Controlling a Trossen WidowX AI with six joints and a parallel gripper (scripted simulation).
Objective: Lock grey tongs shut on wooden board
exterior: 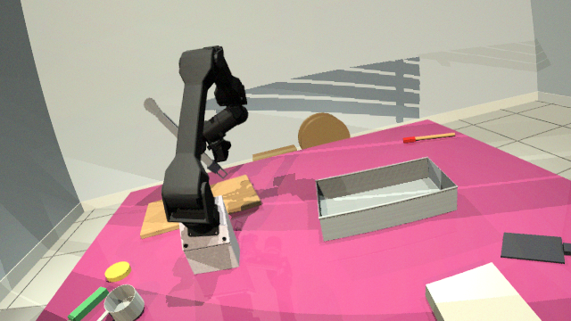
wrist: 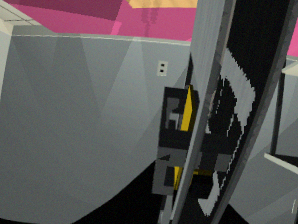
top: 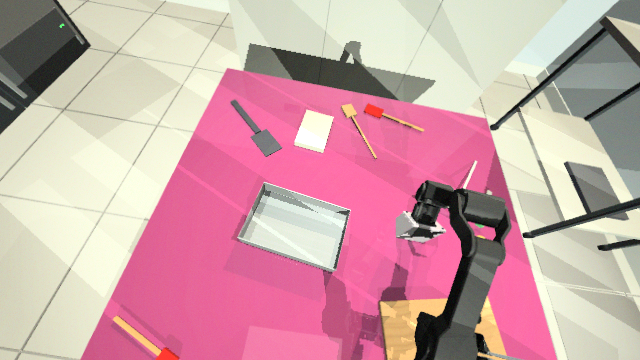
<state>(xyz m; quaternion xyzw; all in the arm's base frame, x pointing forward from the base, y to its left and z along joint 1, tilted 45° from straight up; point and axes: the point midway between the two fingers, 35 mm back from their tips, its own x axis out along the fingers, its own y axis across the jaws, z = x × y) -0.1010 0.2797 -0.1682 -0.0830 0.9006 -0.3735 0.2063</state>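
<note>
The wooden board lies 170 mm below my gripper tip. Round my gripper tip: yellow disc (330 mm to the right, 170 mm below, 140 mm behind); then beige block (630 mm to the right, 550 mm ahead, 160 mm below); then grey roasting tin (510 mm ahead, 210 mm to the right, 150 mm below).
</note>
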